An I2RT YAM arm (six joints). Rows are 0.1 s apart.
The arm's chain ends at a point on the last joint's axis. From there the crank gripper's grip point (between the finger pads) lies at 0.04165 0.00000 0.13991 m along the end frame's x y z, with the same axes.
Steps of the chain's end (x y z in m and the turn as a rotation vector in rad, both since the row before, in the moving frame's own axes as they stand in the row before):
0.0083, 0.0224, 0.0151, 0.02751, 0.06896, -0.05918
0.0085, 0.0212, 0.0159, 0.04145, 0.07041, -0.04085
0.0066, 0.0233, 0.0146, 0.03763, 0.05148, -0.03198
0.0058, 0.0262, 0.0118, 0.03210, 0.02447, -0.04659
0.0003, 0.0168, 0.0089, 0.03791, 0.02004, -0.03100
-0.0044, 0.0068, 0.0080, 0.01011, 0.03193, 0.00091
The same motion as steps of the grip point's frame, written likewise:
0.0176, 0.0158, 0.0118, 0.02751, 0.06896, -0.05918
0.0181, 0.0136, 0.0125, 0.04145, 0.07041, -0.04085
0.0136, 0.0166, 0.0121, 0.03763, 0.05148, -0.03198
0.0091, 0.0197, 0.0106, 0.03210, 0.02447, -0.04659
0.0030, 0.0102, 0.0079, 0.03791, 0.02004, -0.03100
0.0000, 0.0054, 0.0066, 0.01011, 0.03193, 0.00091

